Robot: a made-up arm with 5 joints. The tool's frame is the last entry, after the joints. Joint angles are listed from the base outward. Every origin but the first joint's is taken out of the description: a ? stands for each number. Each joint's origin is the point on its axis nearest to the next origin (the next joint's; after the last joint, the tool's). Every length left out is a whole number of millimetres.
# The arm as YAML. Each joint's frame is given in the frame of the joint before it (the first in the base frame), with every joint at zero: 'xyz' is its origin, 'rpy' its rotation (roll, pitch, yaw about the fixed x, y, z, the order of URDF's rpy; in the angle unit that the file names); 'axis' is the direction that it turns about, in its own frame. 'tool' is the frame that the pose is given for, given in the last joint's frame.
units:
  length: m
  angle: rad
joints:
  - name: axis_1
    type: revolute
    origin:
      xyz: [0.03, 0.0, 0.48]
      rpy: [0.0, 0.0, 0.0]
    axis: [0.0, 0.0, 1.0]
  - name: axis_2
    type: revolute
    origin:
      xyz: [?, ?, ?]
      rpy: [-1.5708, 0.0, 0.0]
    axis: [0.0, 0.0, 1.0]
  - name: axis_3
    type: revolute
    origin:
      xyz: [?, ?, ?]
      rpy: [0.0, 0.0, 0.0]
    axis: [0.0, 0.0, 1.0]
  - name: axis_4
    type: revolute
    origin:
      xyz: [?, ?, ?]
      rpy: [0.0, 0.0, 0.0]
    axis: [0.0, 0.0, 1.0]
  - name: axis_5
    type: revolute
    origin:
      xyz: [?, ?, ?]
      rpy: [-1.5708, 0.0, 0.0]
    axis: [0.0, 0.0, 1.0]
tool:
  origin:
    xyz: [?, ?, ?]
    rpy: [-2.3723, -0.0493, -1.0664]
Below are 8 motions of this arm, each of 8 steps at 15 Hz.
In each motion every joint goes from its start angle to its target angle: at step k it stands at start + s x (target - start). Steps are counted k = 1, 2, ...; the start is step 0. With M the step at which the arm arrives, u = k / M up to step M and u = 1 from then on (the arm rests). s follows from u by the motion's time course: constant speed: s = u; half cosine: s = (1 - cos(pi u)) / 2; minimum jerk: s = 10 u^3 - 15 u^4 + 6 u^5.
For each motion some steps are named. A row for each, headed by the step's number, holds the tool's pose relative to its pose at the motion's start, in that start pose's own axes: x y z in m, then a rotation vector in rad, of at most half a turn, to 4 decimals.
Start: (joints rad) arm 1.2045 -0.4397 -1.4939 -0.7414 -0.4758
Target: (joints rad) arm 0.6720 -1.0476 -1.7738 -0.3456 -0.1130
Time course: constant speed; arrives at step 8
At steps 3, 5, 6, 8:
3: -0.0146 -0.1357 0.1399 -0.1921 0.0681 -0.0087
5: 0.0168 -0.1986 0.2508 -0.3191 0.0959 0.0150
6: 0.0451 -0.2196 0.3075 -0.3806 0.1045 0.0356
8: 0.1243 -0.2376 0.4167 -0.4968 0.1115 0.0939

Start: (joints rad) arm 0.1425 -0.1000 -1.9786 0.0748 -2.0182
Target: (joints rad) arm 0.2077 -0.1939 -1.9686 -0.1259 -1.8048
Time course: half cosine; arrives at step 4
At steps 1, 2, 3, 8:
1: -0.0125 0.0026 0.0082 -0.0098 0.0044 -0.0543
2: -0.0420 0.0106 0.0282 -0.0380 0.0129 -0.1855
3: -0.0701 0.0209 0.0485 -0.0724 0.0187 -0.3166
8: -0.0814 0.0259 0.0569 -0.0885 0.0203 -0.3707

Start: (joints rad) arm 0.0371 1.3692 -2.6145 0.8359 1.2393
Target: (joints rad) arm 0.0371 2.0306 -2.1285 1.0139 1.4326
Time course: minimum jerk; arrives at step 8
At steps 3, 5, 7, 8:
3: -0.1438 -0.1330 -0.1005 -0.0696 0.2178 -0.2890
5: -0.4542 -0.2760 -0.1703 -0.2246 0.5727 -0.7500
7: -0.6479 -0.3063 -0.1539 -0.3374 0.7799 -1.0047
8: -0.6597 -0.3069 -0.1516 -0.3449 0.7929 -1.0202

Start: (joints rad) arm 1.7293 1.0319 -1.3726 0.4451 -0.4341
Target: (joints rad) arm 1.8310 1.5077 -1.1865 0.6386 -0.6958
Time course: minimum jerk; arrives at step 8
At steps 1, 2, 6, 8:
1: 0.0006 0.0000 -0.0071 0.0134 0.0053 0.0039
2: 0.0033 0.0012 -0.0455 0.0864 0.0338 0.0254
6: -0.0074 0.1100 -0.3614 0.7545 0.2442 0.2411
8: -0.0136 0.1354 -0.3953 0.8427 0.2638 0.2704

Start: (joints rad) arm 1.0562 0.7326 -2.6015 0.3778 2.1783
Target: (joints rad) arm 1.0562 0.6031 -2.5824 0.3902 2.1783
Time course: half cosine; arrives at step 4
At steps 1, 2, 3, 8:
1: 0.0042 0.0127 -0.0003 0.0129 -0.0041 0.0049
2: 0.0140 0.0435 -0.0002 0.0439 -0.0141 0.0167
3: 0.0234 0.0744 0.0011 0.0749 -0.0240 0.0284
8: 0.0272 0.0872 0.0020 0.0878 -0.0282 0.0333

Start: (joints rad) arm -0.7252 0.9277 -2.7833 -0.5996 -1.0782
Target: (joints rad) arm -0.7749 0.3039 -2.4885 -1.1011 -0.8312
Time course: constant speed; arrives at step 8
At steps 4, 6, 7, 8:
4: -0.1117 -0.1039 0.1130 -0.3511 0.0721 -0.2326
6: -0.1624 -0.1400 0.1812 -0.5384 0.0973 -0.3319
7: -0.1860 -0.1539 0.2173 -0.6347 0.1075 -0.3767
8: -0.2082 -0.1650 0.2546 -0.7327 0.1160 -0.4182

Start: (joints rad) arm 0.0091 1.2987 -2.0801 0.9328 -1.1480
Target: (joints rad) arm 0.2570 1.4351 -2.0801 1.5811 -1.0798
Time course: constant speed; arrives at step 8
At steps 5, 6, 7, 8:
5: 0.1255 -0.0180 -0.0659 0.4272 -0.0835 0.2532
6: 0.1483 -0.0154 -0.0782 0.5185 -0.0948 0.2954
7: 0.1701 -0.0111 -0.0899 0.6115 -0.1044 0.3346
8: 0.1907 -0.0053 -0.1009 0.7062 -0.1124 0.3707

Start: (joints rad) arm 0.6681 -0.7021 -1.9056 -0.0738 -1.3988
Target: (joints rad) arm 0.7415 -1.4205 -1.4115 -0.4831 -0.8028
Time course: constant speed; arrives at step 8
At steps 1, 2, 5, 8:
1: -0.0254 0.0038 0.0301 -0.0505 -0.0182 -0.1013
2: -0.0496 0.0101 0.0601 -0.1049 -0.0391 -0.2003
5: -0.1137 0.0426 0.1486 -0.2900 -0.1173 -0.4808
8: -0.1633 0.0926 0.2318 -0.5070 -0.2160 -0.7309

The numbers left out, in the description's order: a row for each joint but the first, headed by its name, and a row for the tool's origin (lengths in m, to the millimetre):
axis_2: -0.02 0.02 0.0
axis_3: 0.01 -0.2 0.0
axis_4: 0.12 0.43 0.0
axis_5: 0.07 0.16 0.0
tool: -0.02 0.01 0.0

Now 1 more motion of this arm.
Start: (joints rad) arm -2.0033 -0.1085 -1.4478 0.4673 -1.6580
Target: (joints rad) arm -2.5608 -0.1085 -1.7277 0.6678 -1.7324
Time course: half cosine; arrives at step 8
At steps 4, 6, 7, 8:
4: -0.1022 0.1326 -0.0415 0.2186 0.0424 -0.1476
6: -0.1560 0.2381 -0.0474 0.3788 0.0730 -0.2448
7: -0.1693 0.2711 -0.0452 0.4288 0.0823 -0.2733
8: -0.1736 0.2827 -0.0439 0.4465 0.0855 -0.2832

